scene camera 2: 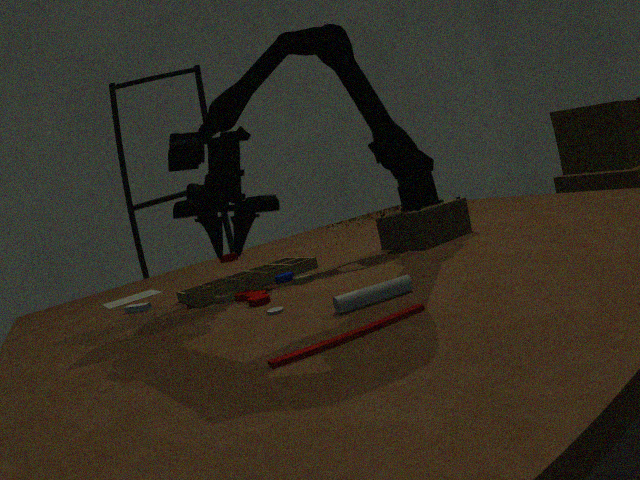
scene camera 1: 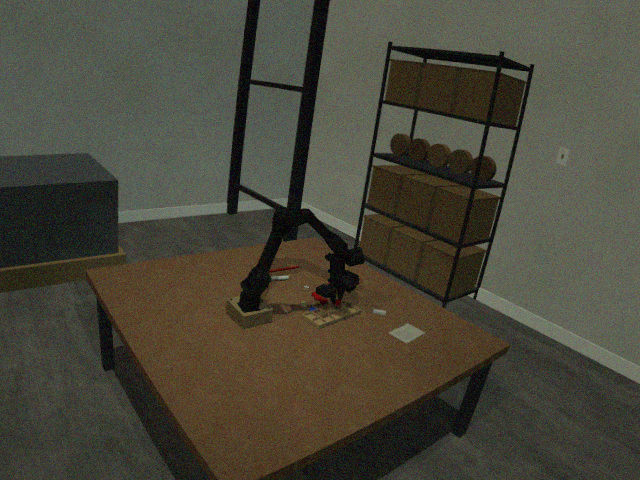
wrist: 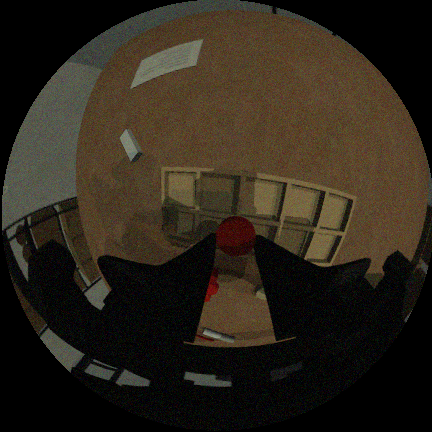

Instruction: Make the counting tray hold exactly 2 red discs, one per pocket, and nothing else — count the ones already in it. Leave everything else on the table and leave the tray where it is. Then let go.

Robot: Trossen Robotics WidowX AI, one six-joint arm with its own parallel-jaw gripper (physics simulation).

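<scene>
My gripper (scene camera 1: 338,301) (scene camera 2: 228,255) (wrist: 234,238) is shut on a red disc (scene camera 1: 338,303) (scene camera 2: 229,257) (wrist: 235,232) and holds it above the counting tray (scene camera 1: 341,318) (scene camera 2: 248,280) (wrist: 270,177), over the tray's middle part in the wrist view. The tray is pale wood with two rows of pockets. No disc shows in the far row; several near-row pockets are shadowed or hidden by the held disc and fingers. A few loose red discs (scene camera 1: 319,297) (scene camera 2: 253,297) (wrist: 213,287) lie together on the table beside the tray. A blue disc (scene camera 1: 312,308) (scene camera 2: 284,277) lies close to its long side.
A white cylinder (scene camera 1: 279,277) (scene camera 2: 372,294) (wrist: 218,335) and a red rod (scene camera 1: 284,269) (scene camera 2: 346,335) lie beyond the red discs. A small white disc (scene camera 1: 306,286) (scene camera 2: 275,310) lies nearby. A white block (scene camera 1: 379,312) (scene camera 2: 137,308) (wrist: 131,146) and paper (scene camera 1: 406,333) (scene camera 2: 132,299) (wrist: 167,62) lie off one tray end.
</scene>
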